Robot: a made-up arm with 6 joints. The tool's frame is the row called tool.
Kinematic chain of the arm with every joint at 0, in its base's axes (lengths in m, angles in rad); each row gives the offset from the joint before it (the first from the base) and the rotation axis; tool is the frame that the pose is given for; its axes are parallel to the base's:
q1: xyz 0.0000 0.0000 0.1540 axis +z
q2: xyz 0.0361 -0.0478 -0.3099 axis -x
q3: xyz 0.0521 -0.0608 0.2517 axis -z
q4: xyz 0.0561 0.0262 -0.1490 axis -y
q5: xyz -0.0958 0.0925 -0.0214 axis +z
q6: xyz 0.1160 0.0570 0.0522 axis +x
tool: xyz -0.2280 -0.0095 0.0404
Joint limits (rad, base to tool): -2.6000..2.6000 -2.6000..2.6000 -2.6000..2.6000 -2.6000..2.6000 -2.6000..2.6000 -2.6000..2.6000
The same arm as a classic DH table. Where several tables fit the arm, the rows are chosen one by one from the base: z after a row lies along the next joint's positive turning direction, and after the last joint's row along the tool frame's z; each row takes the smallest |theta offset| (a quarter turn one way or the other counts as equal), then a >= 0, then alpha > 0; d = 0 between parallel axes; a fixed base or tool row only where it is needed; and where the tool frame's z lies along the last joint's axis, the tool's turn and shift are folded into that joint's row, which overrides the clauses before.
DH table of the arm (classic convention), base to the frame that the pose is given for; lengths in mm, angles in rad. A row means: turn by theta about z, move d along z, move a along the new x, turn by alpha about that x. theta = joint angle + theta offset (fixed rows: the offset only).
q1: a 47.8; alpha 1.5708; d -155.9; theta_offset -1.5708
q2: a 60.8; alpha 1.5708; d -88.2; theta_offset 0
q3: a 56.1; alpha -1.5708; d -102.7; theta_offset -1.5708
q4: a -95.8; alpha -1.5708; d -118.7; theta_offset 0
q5: a 57; alpha 1.5708; d 30.8; theta_offset 1.5708
q6: a -9.5; alpha -1.5708; d -112; theta_offset 0
tool (fixed): a 0; alpha 0; d 40.4; theta_offset -1.5708
Joint limits (rad, base to tool): -2.6..2.6 -2.6..2.6 -2.6..2.6 -2.6..2.6 -2.6..2.6 -2.6..2.6

